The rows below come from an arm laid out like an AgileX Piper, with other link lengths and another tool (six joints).
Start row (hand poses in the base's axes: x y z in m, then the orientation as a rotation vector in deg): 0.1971, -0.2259, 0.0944, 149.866, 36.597, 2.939
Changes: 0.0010, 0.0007, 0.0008, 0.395, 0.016, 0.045; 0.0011, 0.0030, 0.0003, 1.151, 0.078, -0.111; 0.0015, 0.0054, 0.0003, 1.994, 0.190, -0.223; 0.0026, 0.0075, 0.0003, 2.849, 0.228, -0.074; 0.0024, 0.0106, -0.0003, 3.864, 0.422, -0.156; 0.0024, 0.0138, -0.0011, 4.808, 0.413, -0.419; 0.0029, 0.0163, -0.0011, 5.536, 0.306, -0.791; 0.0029, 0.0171, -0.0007, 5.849, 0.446, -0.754; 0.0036, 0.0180, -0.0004, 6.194, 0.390, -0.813; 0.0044, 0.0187, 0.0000, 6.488, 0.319, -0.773; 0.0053, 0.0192, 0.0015, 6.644, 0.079, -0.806
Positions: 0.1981, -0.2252, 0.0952, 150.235, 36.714, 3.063; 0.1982, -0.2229, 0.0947, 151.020, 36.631, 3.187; 0.1986, -0.2205, 0.0947, 151.885, 36.634, 3.288; 0.1997, -0.2184, 0.0947, 152.668, 36.956, 3.572; 0.1995, -0.2153, 0.0941, 153.705, 37.048, 3.635; 0.1995, -0.2121, 0.0933, 154.691, 36.814, 3.887; 0.2000, -0.2096, 0.0933, 155.483, 36.368, 4.163; 0.2000, -0.2088, 0.0937, 155.799, 36.507, 4.095; 0.2007, -0.2079, 0.0940, 156.138, 36.450, 4.271; 0.2015, -0.2072, 0.0944, 156.394, 36.515, 4.480; 0.2024, -0.2067, 0.0959, 156.506, 36.404, 4.846
